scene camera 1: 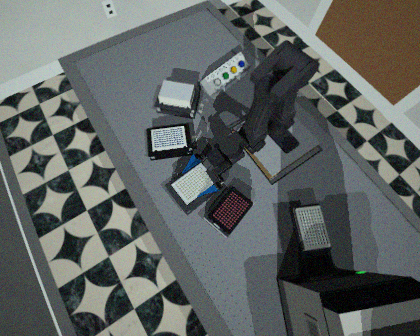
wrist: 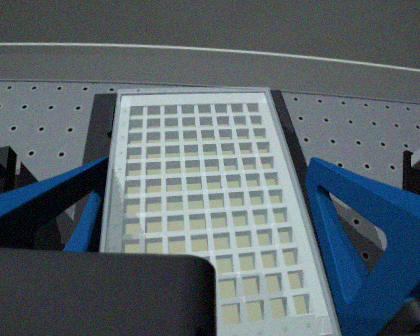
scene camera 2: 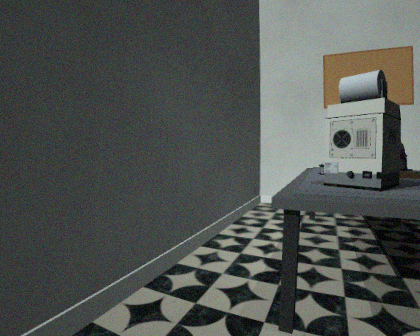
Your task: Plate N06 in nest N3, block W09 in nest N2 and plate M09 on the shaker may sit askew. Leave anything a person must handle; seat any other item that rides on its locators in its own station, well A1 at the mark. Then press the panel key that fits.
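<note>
My gripper (scene camera 1: 193,184) (wrist: 210,168) is open, its blue fingers standing on either side of a cream-white plate or block with square wells (scene camera 1: 189,188) (wrist: 200,190). This sits on a dark nest (wrist: 98,120) that shows wider on its left than on its right in the wrist view. A white plate (scene camera 1: 168,138) lies in a black holder, and a white-topped block (scene camera 1: 177,93) stands on a dark base beyond it. A plate with red wells (scene camera 1: 231,209) lies in a dark holder nearby. Item and nest labels are unreadable. The key panel (scene camera 1: 213,79) has white, green, yellow and blue keys.
A grey-white plate (scene camera 1: 312,227) lies on a black carriage before the large machine (scene camera 1: 305,300) (scene camera 2: 357,117). An angled metal bar (scene camera 1: 298,164) lies near the arm (scene camera 1: 280,85). The bench's raised edge (scene camera 1: 112,172) runs beyond the row of holders.
</note>
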